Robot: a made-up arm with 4 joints.
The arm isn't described. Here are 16 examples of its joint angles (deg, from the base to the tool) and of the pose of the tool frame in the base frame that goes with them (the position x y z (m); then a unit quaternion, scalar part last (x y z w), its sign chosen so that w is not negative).
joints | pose
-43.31 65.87 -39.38 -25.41 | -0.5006 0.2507 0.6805 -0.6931 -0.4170 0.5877 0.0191
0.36 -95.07 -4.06 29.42 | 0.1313 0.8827 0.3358 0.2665 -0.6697 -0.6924 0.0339
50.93 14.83 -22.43 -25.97 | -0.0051 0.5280 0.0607 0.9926 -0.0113 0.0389 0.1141
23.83 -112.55 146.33 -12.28 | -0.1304 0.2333 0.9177 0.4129 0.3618 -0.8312 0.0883
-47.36 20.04 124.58 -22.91 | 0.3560 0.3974 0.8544 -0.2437 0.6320 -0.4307 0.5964
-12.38 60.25 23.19 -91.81 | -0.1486 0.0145 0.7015 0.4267 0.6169 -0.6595 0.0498
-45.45 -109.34 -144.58 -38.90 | 0.2663 0.0353 0.4195 0.3935 -0.6633 0.5869 0.2466
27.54 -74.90 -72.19 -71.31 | 0.5074 0.7089 0.5047 -0.6482 0.4210 -0.4827 0.4118
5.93 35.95 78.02 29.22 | -0.0519 0.0883 0.8480 0.1861 0.1853 -0.0574 0.9632
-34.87 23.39 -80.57 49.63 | -0.3651 0.8050 0.4043 0.6371 -0.4052 -0.5937 0.2782
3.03 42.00 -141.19 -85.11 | -0.1349 0.9009 0.5545 -0.5383 -0.2119 -0.4134 0.7032
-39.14 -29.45 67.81 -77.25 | -0.0283 0.4659 1.0269 -0.2504 -0.0818 0.9563 0.1272
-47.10 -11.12 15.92 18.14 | -0.4106 0.4758 0.8957 0.3649 0.0516 -0.7369 0.5667
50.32 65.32 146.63 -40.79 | -0.2238 0.6176 0.8107 -0.1693 -0.2087 -0.3421 0.9004
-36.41 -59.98 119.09 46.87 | 0.1767 0.2766 0.9802 -0.0504 0.5546 -0.5584 0.6149
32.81 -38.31 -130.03 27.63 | 0.5378 0.5865 0.7645 -0.4174 0.6272 -0.1107 0.6482
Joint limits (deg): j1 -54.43..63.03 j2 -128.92..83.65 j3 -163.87..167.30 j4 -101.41..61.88
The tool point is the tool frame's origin. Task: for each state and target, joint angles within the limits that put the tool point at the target. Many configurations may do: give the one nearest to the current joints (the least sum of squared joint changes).
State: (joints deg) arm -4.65 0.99 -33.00 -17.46
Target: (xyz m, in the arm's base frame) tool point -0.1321 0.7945 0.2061
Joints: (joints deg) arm 9.60 -6.10 -47.29 -9.41
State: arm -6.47 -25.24 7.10 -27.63
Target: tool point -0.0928 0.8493 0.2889
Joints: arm 9.74 -40.39 -21.04 -20.75
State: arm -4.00 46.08 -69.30 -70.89
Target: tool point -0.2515 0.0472 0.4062
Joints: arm 3.25 71.01 -17.76 -84.98
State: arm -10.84 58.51 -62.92 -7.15
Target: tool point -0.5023 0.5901 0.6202
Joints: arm -27.41 74.89 -96.44 -31.25
